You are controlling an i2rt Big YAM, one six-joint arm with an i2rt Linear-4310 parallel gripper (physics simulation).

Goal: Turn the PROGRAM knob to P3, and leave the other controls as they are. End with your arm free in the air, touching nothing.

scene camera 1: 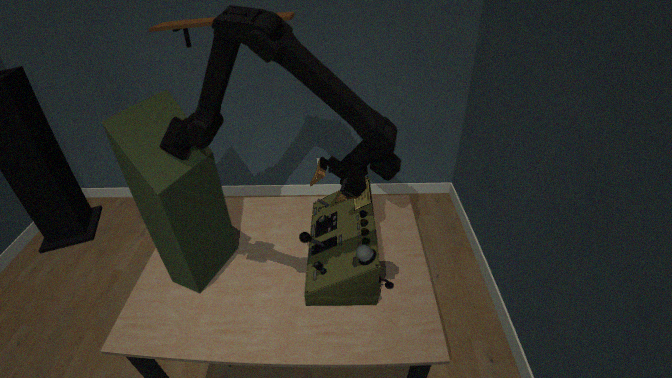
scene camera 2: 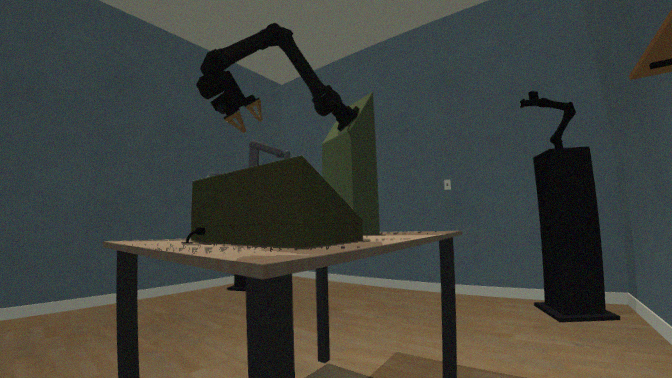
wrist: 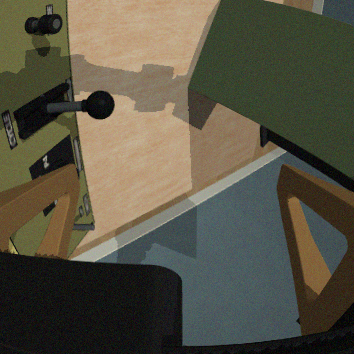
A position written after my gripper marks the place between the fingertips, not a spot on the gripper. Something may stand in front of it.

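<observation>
My gripper (scene camera 2: 253, 126), seen. Gripper again (wrist: 177, 175), plus black ball-ended lever (wrist: 99, 104).
</observation>
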